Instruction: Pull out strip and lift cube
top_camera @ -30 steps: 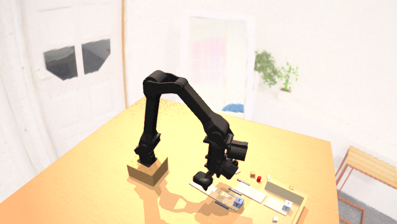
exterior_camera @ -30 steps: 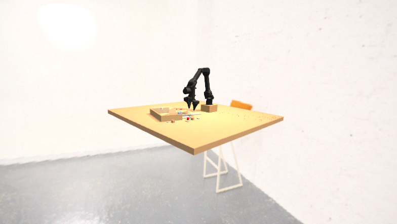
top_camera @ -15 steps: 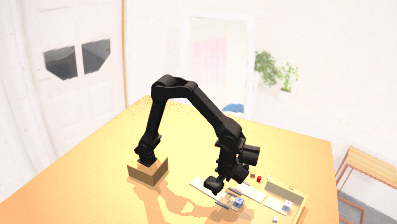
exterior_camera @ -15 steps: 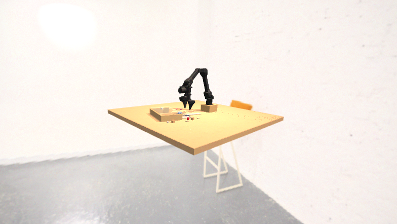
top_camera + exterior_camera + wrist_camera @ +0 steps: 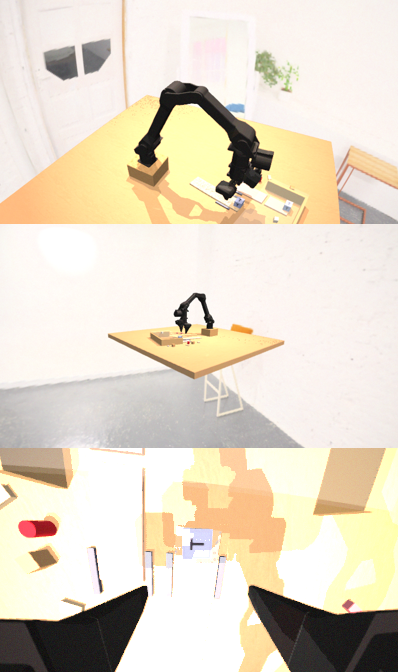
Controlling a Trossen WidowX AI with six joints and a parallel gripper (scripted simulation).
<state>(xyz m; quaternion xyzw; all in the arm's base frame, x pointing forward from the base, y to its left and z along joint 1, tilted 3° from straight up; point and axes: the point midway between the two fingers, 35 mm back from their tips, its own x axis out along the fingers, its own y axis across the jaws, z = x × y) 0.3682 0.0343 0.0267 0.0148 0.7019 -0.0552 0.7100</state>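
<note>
Right now the white strip is 6 cm ahead of my gripper tip, 9 cm to the left of it and 6 cm below it. From my gripper tip the other things lie so: cube 19 cm ahead, 6 cm to the right, 1 cm above.
</note>
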